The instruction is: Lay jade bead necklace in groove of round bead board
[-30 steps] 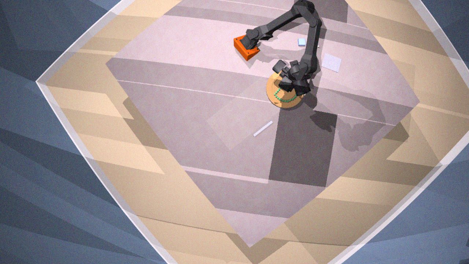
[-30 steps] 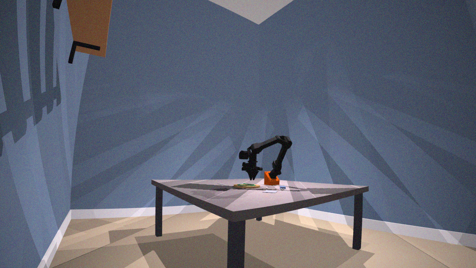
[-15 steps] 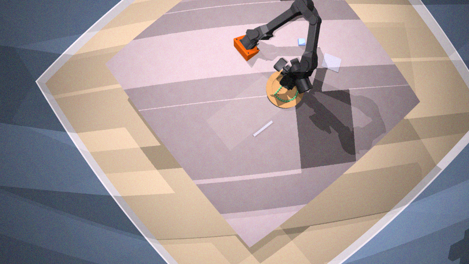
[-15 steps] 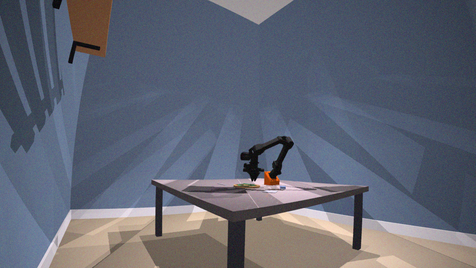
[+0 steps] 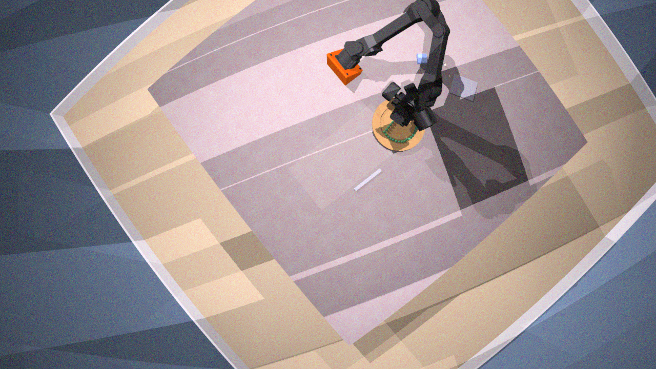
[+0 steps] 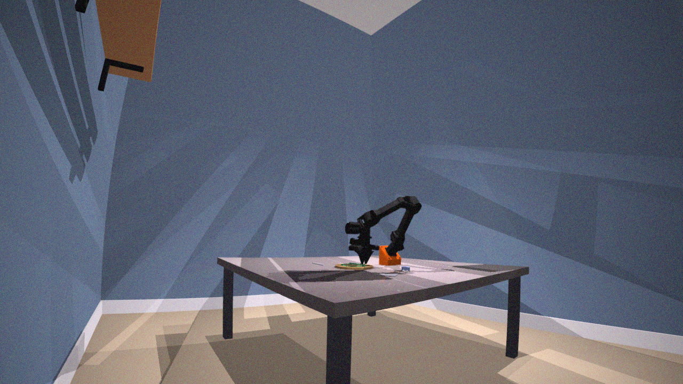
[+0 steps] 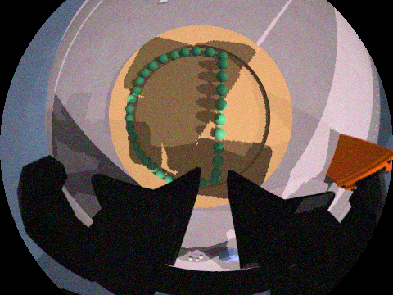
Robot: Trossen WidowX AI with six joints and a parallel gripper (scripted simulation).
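My gripper tip is now 30 mm short of the round tan bead board, 40 mm to the left of it and 10 mm above it. Round my gripper tip: white strip (140 mm ahead, 250 mm to the right, 20 mm below); then pale square sheet (60 mm ahead, 260 mm to the left, 20 mm below); then blue cube (120 mm behind, 190 mm to the left, 10 mm below).
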